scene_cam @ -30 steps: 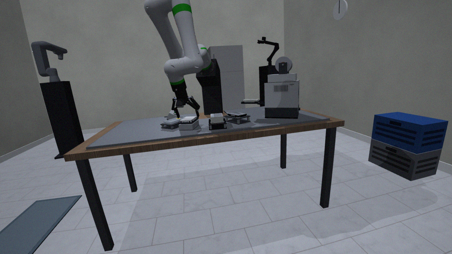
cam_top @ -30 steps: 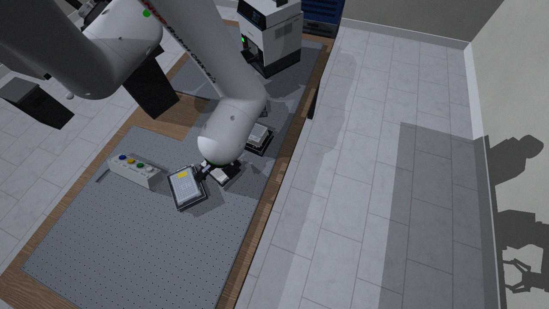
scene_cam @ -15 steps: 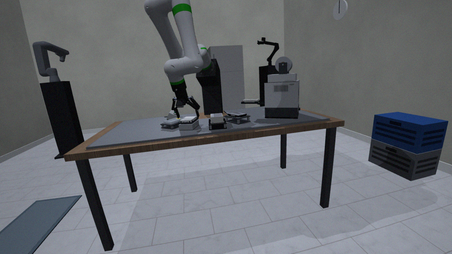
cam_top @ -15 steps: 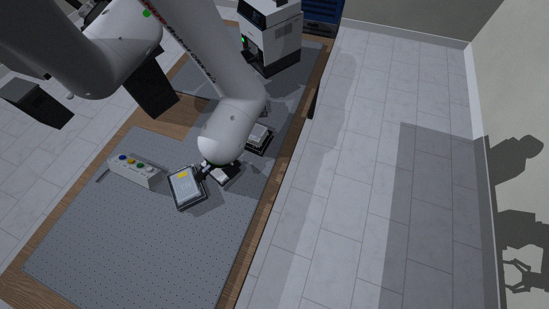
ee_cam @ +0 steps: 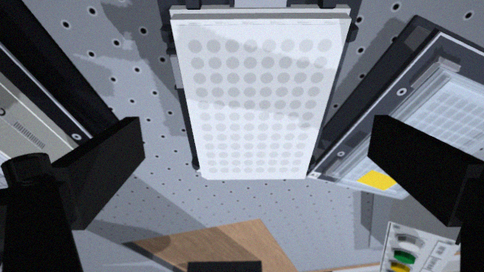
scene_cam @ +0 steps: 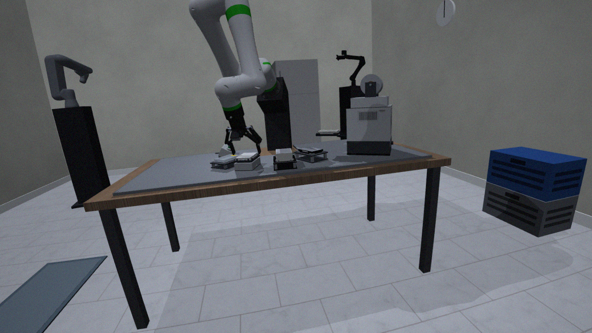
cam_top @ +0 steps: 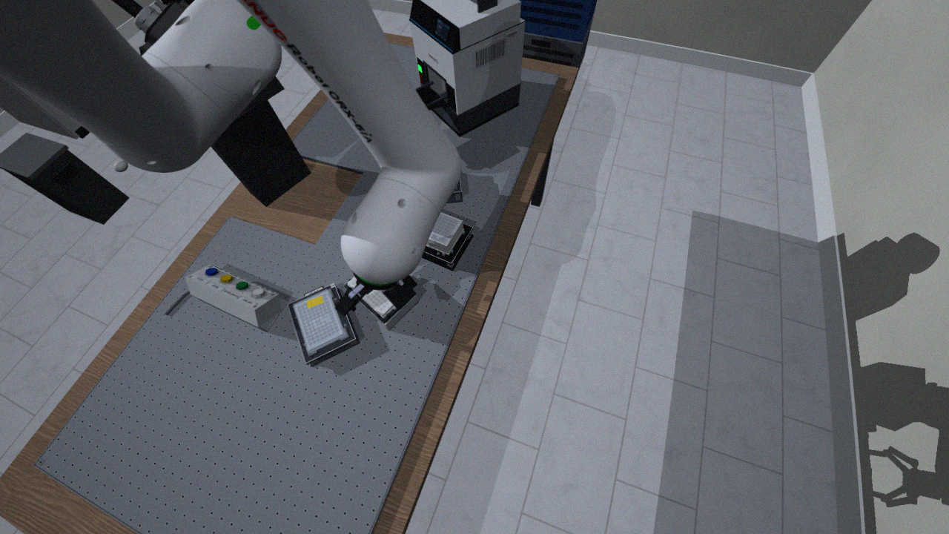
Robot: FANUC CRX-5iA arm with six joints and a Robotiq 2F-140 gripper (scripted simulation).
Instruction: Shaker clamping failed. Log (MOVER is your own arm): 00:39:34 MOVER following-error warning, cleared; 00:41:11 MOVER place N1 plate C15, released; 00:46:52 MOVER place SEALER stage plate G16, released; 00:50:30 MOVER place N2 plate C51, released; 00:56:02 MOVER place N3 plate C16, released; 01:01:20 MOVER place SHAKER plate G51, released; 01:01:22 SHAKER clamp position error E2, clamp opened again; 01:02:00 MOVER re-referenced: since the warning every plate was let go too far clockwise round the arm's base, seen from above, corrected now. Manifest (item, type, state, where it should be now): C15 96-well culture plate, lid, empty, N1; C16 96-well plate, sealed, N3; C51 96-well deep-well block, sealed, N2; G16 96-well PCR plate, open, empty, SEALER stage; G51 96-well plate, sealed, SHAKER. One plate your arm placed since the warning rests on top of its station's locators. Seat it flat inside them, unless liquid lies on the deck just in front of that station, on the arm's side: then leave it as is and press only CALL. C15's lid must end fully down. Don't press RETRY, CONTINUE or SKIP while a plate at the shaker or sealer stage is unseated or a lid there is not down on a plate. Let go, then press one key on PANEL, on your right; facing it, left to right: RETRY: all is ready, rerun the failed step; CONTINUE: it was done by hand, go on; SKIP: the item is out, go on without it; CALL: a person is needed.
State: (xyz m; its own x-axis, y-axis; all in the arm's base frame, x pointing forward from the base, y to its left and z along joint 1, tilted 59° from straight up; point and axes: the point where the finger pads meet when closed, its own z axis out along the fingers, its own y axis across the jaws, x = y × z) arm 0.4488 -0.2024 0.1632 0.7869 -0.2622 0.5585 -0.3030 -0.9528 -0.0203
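The shaker lies 2 cm ahead of my hand and 5 cm below it.
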